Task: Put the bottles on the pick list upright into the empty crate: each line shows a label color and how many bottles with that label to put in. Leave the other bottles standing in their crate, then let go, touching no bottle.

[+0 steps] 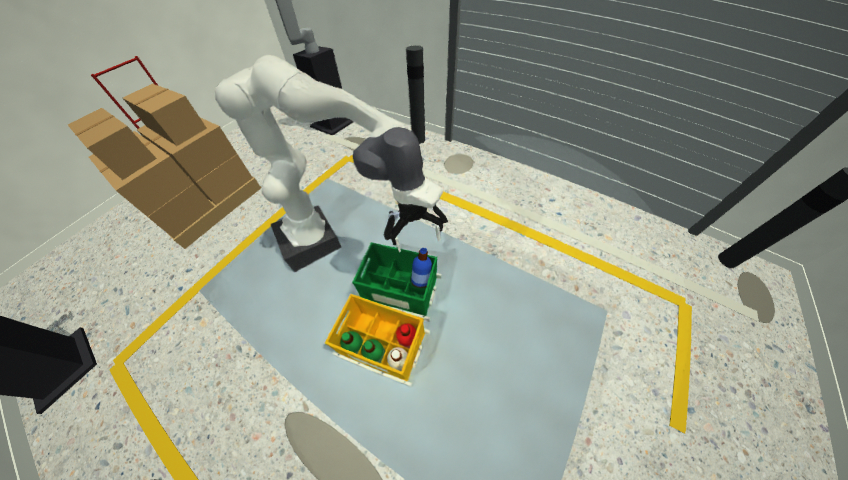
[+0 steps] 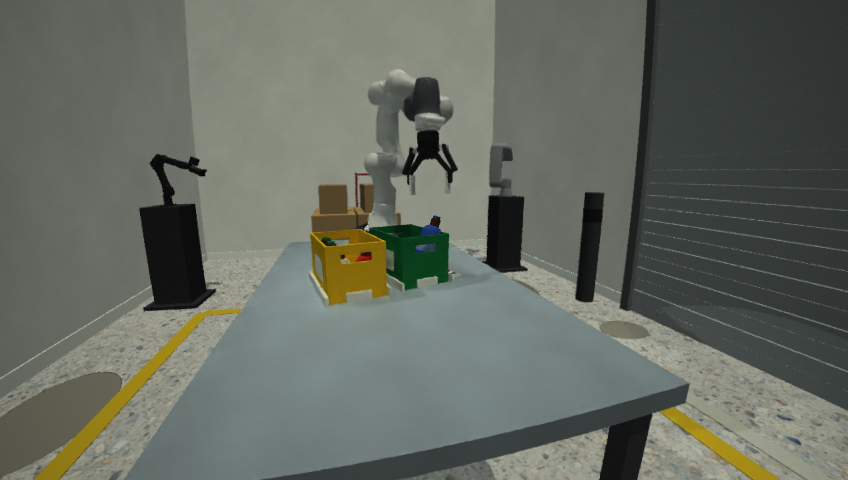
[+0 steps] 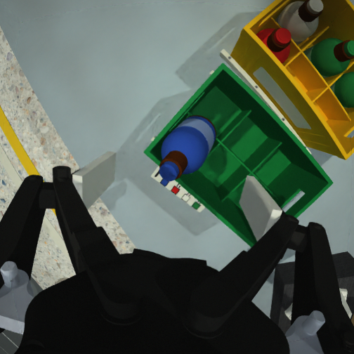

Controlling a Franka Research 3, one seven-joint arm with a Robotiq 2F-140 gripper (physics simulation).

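A blue-labelled bottle (image 1: pixel 421 271) (image 2: pixel 430 230) (image 3: pixel 189 145) is in an end compartment of the green crate (image 1: pixel 419 305) (image 2: pixel 437 264) (image 3: pixel 225 80), leaning with its neck over the wall on the pick list's side. The green crate's other compartments are empty. The yellow crate (image 1: pixel 380 367) (image 2: pixel 357 282) (image 3: pixel 247 55) holds a red bottle (image 1: pixel 406 334) (image 3: pixel 275 44), a white bottle (image 1: pixel 396 356) (image 3: pixel 299 22) and two green bottles. My gripper (image 1: pixel 419 239) (image 2: pixel 430 185) (image 3: pixel 178 177) is wide open and empty, above the green crate's pick-list side. The pick list (image 3: pixel 181 193) is partly covered by the blue cap; its counts are unreadable.
Both crates stand side by side on the grey-blue table (image 1: pixel 493 368) (image 2: pixel 416 356). The arm's base (image 1: pixel 306 240) stands close behind the green crate. Cardboard boxes (image 1: pixel 196 172) (image 2: pixel 333 199) are farther back, and black posts (image 1: pixel 415 95) (image 2: pixel 589 249) stand off the table.
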